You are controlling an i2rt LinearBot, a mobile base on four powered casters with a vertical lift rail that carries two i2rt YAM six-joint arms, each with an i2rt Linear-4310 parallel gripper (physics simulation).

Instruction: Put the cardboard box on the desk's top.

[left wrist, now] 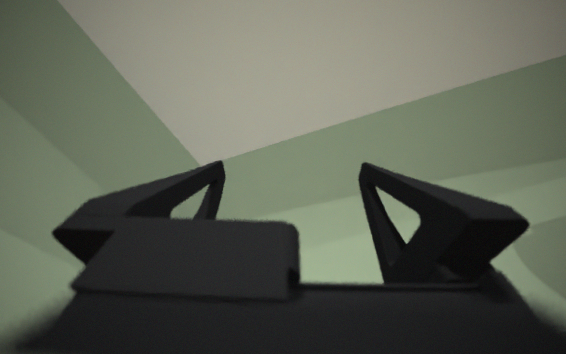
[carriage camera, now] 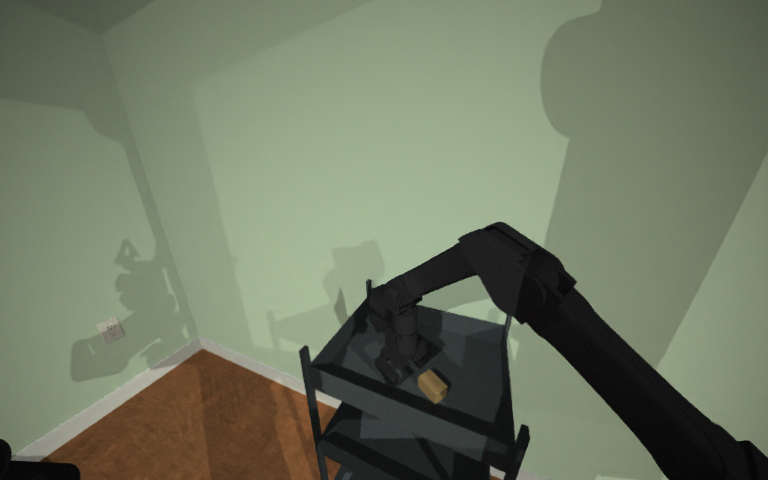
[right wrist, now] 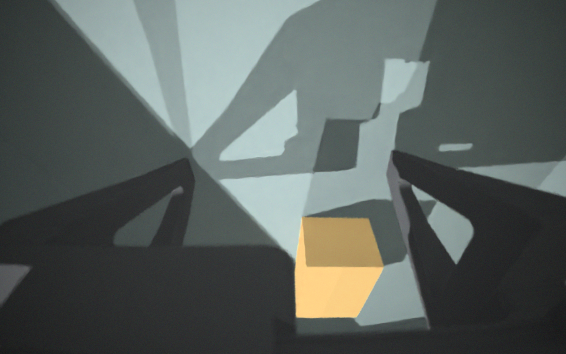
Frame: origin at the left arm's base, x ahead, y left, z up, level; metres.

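Seen in the pictures: left gripper, between the fingertips: [left wrist: 291,169]; right gripper, between the fingertips: [carriage camera: 405,377] [right wrist: 289,165].
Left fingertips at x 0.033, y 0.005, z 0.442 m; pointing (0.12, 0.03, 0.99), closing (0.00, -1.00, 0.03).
A point is followed by its place in that frame.
The cardboard box [carriage camera: 432,386] @(y -0.462, x 0.298, z -0.082 m) [right wrist: 337,267] @(y -0.445, x 0.332, z -0.082 m), small and tan, sits on the top tray of a dark cart [carriage camera: 362,395] @(y -0.305, x 0.267, z -0.068 m) [right wrist: 275,202] @(y -0.414, x 0.324, z -0.113 m), near its front wall. My right gripper [carriage camera: 410,370] @(y -0.405, x 0.348, z -0.114 m) [right wrist: 289,165] @(y -0.405, x 0.348, z -0.114 m) is open and empty, pointing down over the tray. In the carriage view the box is just right of its fingers; in the right wrist view it shows low between them, nearer the right finger. My left gripper [left wrist: 291,169] @(y 0.005, x 0.033, z 0.441 m) is open and empty, facing walls and ceiling, away from the cart. The desk does not show in these views.
The cart has raised tray walls, upright corner posts [carriage camera: 310,390] @(y -0.173, x 0.318, z -0.121 m) and a lower shelf [carriage camera: 385,452] @(y -0.355, x 0.325, z -0.379 m). Green walls [carriage camera: 362,158] @(y -0.288, x 0.662, z 0.403 m) meet in a corner behind and to the left. A wooden floor [carriage camera: 169,418] @(y 0.686, x 0.663, z -0.775 m) lies left of the cart. A wall outlet [carriage camera: 110,330] @(y 0.970, x 0.807, z -0.374 m) is at left.
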